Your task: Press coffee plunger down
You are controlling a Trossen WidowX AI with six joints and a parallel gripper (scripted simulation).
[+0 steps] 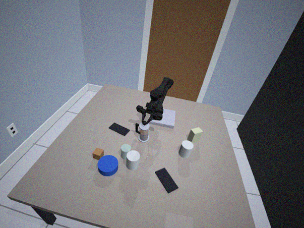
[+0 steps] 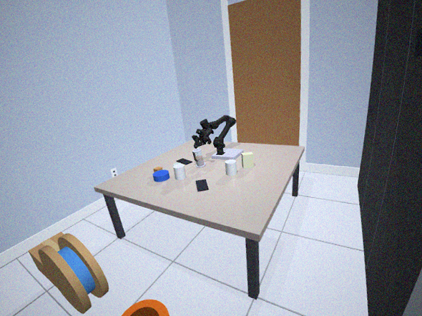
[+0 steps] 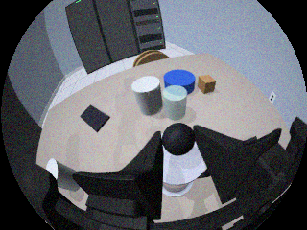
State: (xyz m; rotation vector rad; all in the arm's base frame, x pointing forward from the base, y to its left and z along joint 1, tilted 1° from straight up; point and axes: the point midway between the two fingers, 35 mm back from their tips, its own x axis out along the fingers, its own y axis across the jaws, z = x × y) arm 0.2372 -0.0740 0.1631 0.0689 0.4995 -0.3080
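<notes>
Right now my gripper tip is 2 cm past the coffee press, 1 cm to the left of it and 9 cm above it. From my gripper tip the other things lie so: pale green cylinder 15 cm ahead, 8 cm to the right, 14 cm below; then blue disc 26 cm ahead, 17 cm to the right, 15 cm below; then pale yellow block 9 cm behind, 39 cm to the left, 12 cm below.
</notes>
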